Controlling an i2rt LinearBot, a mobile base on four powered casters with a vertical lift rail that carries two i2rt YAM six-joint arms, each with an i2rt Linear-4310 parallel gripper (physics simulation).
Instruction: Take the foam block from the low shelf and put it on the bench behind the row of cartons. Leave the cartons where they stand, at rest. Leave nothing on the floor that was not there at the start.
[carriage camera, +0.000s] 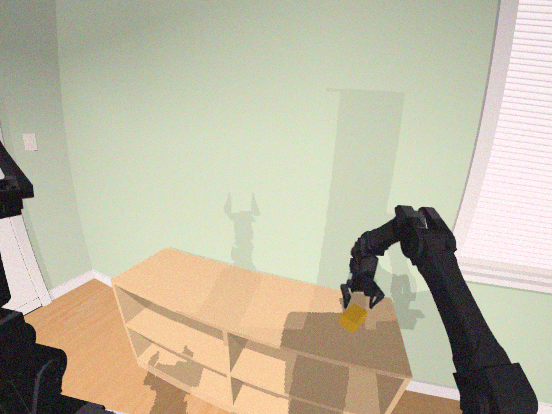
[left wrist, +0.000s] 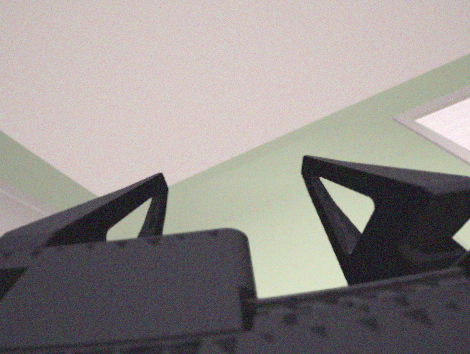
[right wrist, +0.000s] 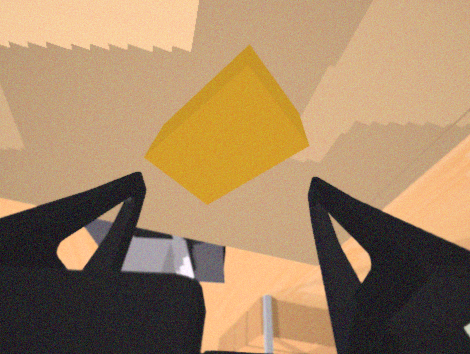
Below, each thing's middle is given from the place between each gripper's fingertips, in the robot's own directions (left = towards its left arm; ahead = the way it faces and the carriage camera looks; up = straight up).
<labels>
The yellow foam block (right wrist: 241, 124) lies 5 cm below my right hand.
Right now the yellow foam block is 43 cm ahead of my left hand, 64 cm to the right of it and 60 cm below it.
</labels>
